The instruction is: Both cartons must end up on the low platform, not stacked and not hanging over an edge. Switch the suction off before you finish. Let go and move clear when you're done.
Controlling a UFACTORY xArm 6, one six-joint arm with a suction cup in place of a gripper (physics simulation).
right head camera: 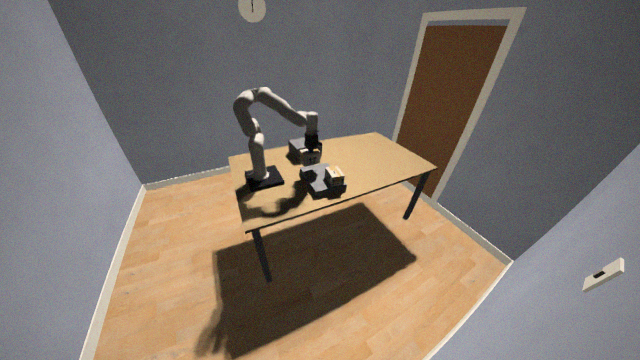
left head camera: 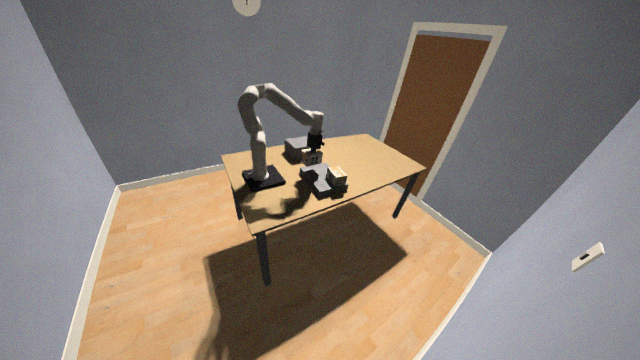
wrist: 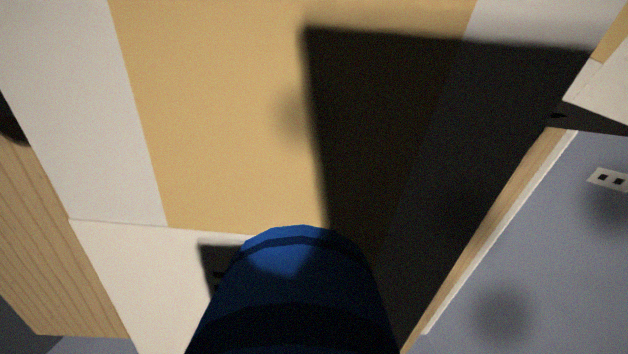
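Where they show: hand, tool point: (right head camera: 310, 153) (left head camera: 312, 153) (wrist: 302, 243); arm's base, link origin: (right head camera: 260, 176) (left head camera: 260, 176).
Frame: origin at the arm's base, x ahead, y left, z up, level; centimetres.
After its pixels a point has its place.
My suction cup (left head camera: 313, 150) (right head camera: 311, 150) (wrist: 295, 280) points down and holds a cream carton (left head camera: 313, 158) @(y -18.2, x 32.8, z 15.9 cm) (right head camera: 311, 158) @(y -18.1, x 33.4, z 15.8 cm) (wrist: 225, 125) by its top. In both head camera views this carton appears near the back edge of the low grey platform (left head camera: 322, 188) @(y -35.9, x 29.3, z 2.5 cm) (right head camera: 320, 188) @(y -36.4, x 30.3, z 2.5 cm); its exact height and whether it overlaps the platform are hard to tell. The other carton (left head camera: 336, 176) @(y -37.2, x 39.2, z 10.1 cm) (right head camera: 334, 175) @(y -37.1, x 40.5, z 10.4 cm) stands upright on the platform's right part, apart from the held one. Part of it shows at the right of the wrist view. The held carton hides much of the wrist view.
A taller grey block (left head camera: 294, 148) @(y 12.5, x 36.2, z 9.0 cm) (right head camera: 296, 150) @(y 11.7, x 36.0, z 7.9 cm) stands on the wooden table (left head camera: 370, 155) @(y -12.5, x 112.5, z -2.3 cm) (right head camera: 380, 155) @(y -15.3, x 114.7, z -2.3 cm) behind the held carton. The arm's black base plate (left head camera: 275, 181) @(y -11.1, x 6.8, z 0.0 cm) (right head camera: 274, 179) @(y -8.8, x 7.7, z 0.0 cm) is at the left. The arm's shadow falls across the table and platform.
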